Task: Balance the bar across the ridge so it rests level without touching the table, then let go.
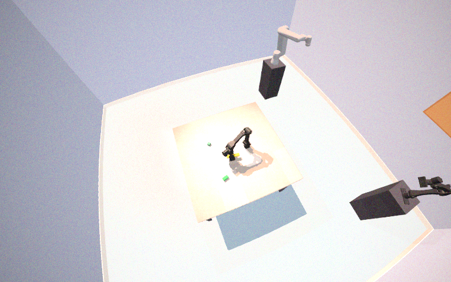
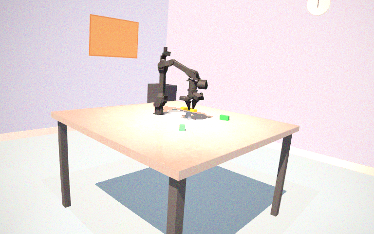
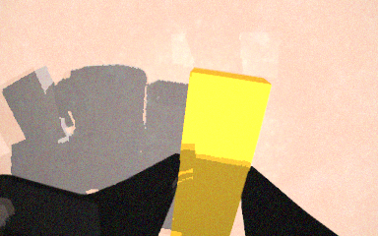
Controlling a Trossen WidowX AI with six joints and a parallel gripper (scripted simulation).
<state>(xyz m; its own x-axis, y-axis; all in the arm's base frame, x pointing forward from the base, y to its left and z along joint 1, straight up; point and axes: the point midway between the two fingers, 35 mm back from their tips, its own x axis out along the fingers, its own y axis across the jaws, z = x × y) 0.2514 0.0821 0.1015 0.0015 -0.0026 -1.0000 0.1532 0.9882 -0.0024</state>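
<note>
The bar lies 3 cm behind my gripper tip.
</note>
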